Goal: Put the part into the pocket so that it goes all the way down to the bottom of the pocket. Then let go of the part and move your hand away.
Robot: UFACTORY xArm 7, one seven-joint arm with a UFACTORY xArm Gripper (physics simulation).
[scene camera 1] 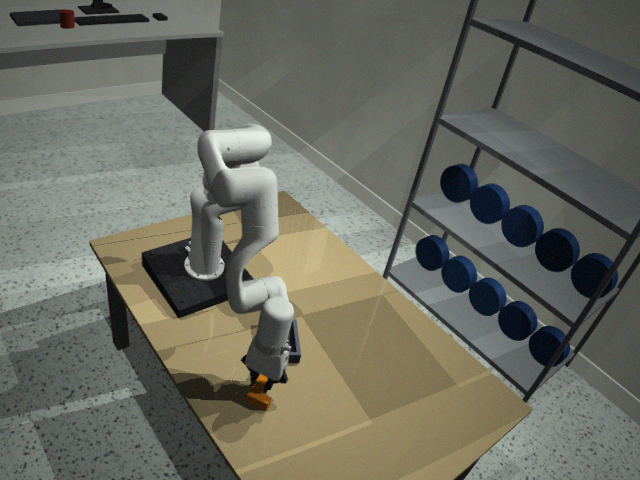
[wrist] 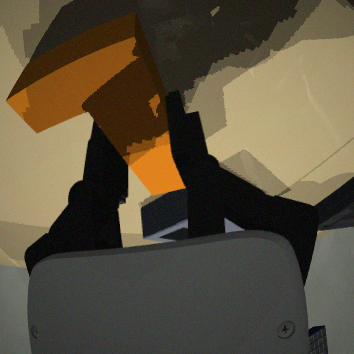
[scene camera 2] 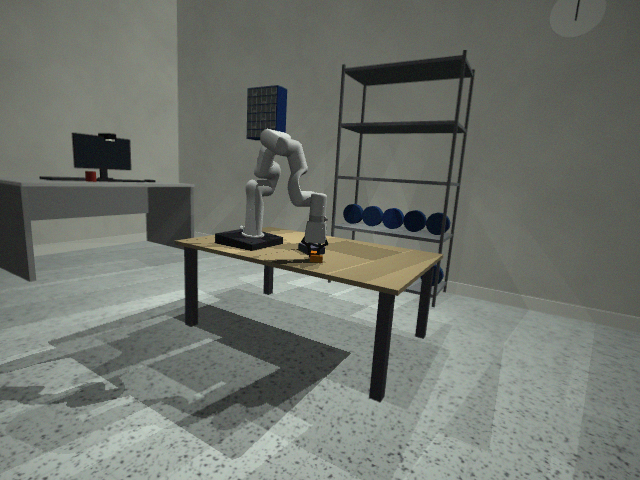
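Pixels of known places: gripper, fingertip midpoint: point(scene camera 1: 260, 386) point(wrist: 144, 118) point(scene camera 2: 313, 256); arm's base, origin of the base link: point(scene camera 1: 204, 266) point(scene camera 2: 253, 235).
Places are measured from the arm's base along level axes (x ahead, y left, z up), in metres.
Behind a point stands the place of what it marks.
Observation:
The orange L-shaped part point(scene camera 1: 258, 399) @(x 0.471, y -0.202, z -0.017 m) point(scene camera 2: 316, 257) @(x 0.469, y -0.205, z -0.023 m) point(wrist: 67, 80) @(x 0.466, y -0.200, z -0.017 m) is at the table's near side in scene camera 1. My gripper point(scene camera 1: 267, 381) @(x 0.436, y -0.158, z -0.035 m) point(scene camera 2: 314, 251) @(x 0.436, y -0.158, z -0.035 m) point(wrist: 144, 118) @(x 0.436, y -0.158, z -0.035 m) is shut on the narrower arm of the part, with one black finger on each side. The wide end sticks out past the fingers. The frames do not show clearly whether the part touches the table. The dark blue-grey block with the pocket point(scene camera 1: 295, 355) @(x 0.432, y -0.025, z -0.013 m) point(scene camera 2: 303, 248) @(x 0.328, y -0.032, z -0.029 m) point(wrist: 165, 214) @(x 0.418, y -0.042, z -0.025 m) is behind the gripper, towards the robot's base. The hand and fingers hide much of it, and the part is outside the pocket.
The wooden table point(scene camera 1: 413, 439) @(x 0.815, y 0.030, z -0.047 m) point(scene camera 2: 372, 271) @(x 0.739, y -0.214, z -0.047 m) carries the arm's black base plate point(scene camera 1: 175, 297) @(x 0.053, y -0.151, z -0.009 m) point(scene camera 2: 248, 242) @(x 0.066, y -0.151, z -0.010 m). A shelf rack point(scene camera 1: 431, 155) point(scene camera 2: 337, 155) with blue discs stands beyond the table. A grey desk point(scene camera 1: 191, 77) point(scene camera 2: 77, 201) stands farther back.

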